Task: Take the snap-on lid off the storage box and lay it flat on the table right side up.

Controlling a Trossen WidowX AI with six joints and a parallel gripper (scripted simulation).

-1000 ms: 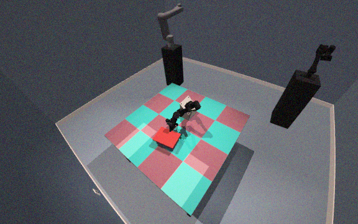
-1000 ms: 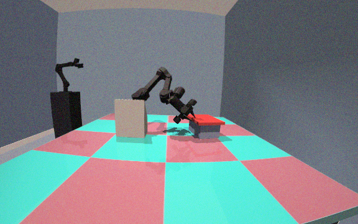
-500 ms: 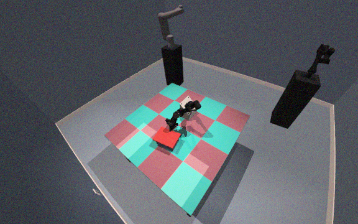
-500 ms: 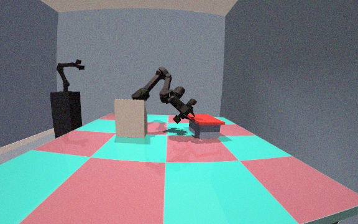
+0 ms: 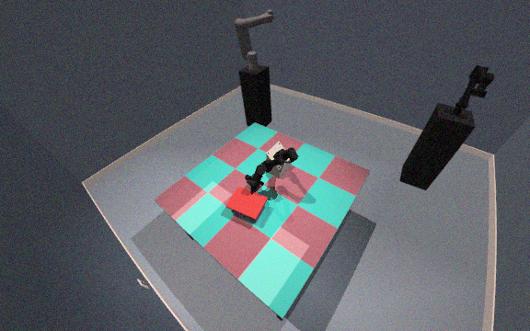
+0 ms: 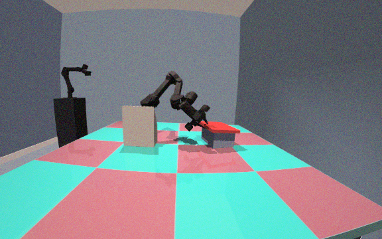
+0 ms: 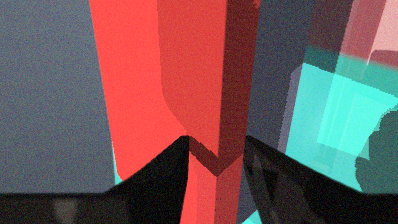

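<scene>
The red lid is 8 cm ahead of my gripper tip and 1 cm to the left of it. From my gripper tip the other things lie so: grey storage box 8 cm ahead, 5 cm below, 1 cm to the left.
</scene>
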